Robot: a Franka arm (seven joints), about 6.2 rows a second.
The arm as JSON. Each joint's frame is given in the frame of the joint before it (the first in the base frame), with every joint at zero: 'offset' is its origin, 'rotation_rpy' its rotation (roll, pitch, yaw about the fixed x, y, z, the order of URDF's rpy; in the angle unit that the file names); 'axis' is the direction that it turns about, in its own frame. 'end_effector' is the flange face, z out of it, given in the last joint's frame.
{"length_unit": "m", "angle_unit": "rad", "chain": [
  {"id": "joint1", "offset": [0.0, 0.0, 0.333], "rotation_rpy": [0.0, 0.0, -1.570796], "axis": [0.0, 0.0, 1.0]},
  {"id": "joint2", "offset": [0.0, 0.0, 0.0], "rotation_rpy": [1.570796, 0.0, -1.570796], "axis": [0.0, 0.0, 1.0]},
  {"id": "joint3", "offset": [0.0, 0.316, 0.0], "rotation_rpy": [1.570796, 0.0, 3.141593], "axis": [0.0, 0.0, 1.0]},
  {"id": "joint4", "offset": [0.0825, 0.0, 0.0], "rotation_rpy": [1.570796, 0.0, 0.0], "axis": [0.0, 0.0, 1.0]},
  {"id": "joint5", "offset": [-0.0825, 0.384, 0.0], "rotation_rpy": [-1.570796, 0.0, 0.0], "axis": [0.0, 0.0, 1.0]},
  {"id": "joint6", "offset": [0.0, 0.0, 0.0], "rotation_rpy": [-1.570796, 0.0, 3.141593], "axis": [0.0, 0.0, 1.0]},
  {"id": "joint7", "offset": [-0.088, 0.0, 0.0], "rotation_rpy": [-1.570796, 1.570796, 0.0], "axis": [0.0, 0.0, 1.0]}
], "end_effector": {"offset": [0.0, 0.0, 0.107], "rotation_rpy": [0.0, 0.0, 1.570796]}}
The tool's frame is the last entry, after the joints.
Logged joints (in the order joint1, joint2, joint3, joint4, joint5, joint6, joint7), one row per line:
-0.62, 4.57, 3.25, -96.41, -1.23, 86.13, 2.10
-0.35, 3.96, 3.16, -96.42, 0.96, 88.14, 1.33
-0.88, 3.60, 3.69, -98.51, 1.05, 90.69, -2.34
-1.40, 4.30, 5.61, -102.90, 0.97, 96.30, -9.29
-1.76, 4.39, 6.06, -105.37, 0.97, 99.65, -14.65
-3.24, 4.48, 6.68, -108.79, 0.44, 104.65, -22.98
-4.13, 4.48, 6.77, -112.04, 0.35, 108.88, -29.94
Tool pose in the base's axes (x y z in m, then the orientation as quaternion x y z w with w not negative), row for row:
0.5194, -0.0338, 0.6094, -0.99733, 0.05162, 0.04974, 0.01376
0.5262, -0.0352, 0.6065, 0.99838, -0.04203, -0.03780, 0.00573
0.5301, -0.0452, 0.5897, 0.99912, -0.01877, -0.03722, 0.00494
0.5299, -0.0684, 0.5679, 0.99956, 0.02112, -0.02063, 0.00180
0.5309, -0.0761, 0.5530, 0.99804, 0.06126, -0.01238, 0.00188
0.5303, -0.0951, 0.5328, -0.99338, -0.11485, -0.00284, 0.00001
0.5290, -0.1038, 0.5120, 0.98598, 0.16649, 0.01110, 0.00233
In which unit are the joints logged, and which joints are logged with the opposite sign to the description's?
The joints are logged in degrees. Opposite sign: joint2, joint3, joint5.
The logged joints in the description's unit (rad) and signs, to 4 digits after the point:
-0.0108, -0.0798, -0.0567, -1.6827, 0.0215, 1.5033, 0.0367
-0.0061, -0.0691, -0.0552, -1.6828, -0.0168, 1.5383, 0.0232
-0.0154, -0.0628, -0.0644, -1.7193, -0.0183, 1.5828, -0.0408
-0.0244, -0.0750, -0.0979, -1.7959, -0.0169, 1.6808, -0.1621
-0.0307, -0.0766, -0.1058, -1.8391, -0.0169, 1.7392, -0.2557
-0.0565, -0.0782, -0.1166, -1.8987, -0.0077, 1.8265, -0.4011
-0.0721, -0.0782, -0.1182, -1.9555, -0.0061, 1.9003, -0.5226

